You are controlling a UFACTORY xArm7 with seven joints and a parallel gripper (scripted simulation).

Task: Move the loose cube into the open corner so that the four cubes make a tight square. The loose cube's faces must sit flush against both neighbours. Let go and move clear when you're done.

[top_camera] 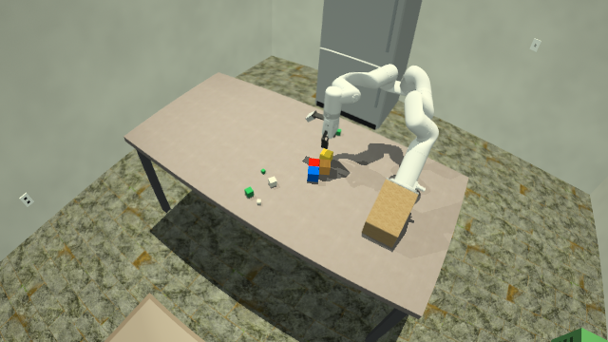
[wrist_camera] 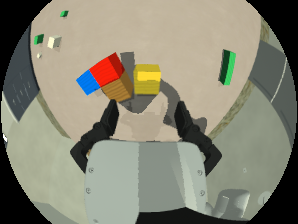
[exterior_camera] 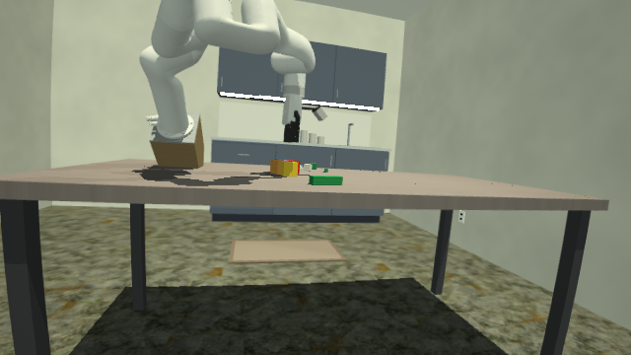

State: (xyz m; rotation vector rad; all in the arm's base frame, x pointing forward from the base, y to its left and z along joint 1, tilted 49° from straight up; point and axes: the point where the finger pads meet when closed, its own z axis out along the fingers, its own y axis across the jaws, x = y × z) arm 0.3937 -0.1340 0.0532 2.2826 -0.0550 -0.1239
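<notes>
Right now the yellow cube is 100 mm below my hand. Also, from my hand: red cube 30 mm ahead, 90 mm to the left, 100 mm below; then blue cube 10 mm ahead, 140 mm to the left, 100 mm below; then orange cube 20 mm behind, 70 mm to the left, 100 mm below.
</notes>
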